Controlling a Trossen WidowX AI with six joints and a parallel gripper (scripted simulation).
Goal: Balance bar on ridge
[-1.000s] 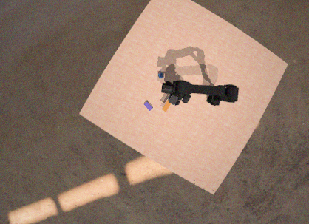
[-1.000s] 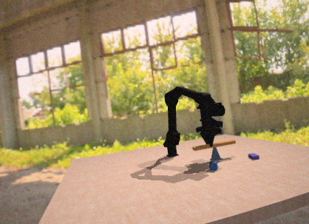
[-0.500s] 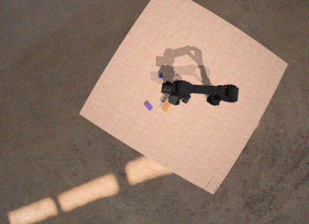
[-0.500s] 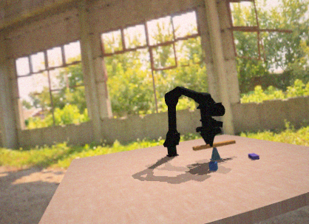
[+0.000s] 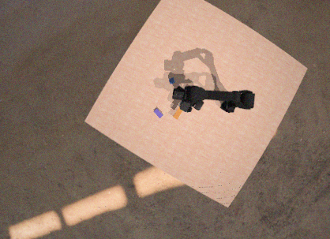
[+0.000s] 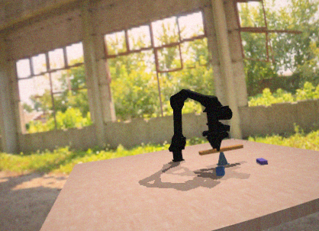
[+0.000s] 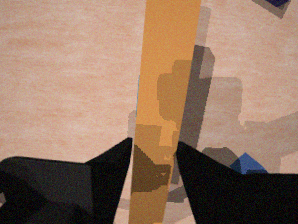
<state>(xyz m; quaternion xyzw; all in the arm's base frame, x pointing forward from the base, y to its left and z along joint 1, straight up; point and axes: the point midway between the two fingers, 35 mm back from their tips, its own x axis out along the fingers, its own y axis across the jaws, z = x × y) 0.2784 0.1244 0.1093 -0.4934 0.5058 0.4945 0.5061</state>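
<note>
The orange bar lies 3 cm to the left of my gripper tip. The rest, counted from my gripper tip: blue cube 16 cm ahead, 7 cm to the right, 6 cm below; flat purple block 18 cm to the left, 12 cm ahead, 7 cm below.
</note>
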